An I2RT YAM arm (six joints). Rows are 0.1 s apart.
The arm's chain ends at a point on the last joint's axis. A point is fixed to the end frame.
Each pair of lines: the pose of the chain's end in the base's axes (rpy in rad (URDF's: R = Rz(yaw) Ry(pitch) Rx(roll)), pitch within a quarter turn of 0, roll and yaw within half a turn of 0; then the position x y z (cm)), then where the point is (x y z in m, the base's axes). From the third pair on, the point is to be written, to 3 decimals.
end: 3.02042, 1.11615, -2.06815, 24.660, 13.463, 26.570
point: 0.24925 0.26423 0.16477
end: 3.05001, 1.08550, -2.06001, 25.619, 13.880, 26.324
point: 0.26090 0.26490 0.15804
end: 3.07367, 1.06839, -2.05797, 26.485, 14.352, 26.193
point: 0.272 0.267 0.154
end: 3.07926, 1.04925, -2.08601, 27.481, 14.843, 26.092
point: 0.285 0.270 0.151
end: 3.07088, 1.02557, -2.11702, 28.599, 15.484, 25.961
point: 0.298 0.274 0.147
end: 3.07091, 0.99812, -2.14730, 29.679, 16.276, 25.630
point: 0.310 0.279 0.141
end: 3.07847, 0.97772, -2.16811, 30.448, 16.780, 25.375
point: 0.320 0.281 0.136
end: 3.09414, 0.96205, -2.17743, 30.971, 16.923, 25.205
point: 0.328 0.280 0.132
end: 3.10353, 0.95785, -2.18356, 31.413, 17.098, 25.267
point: 0.334 0.281 0.132
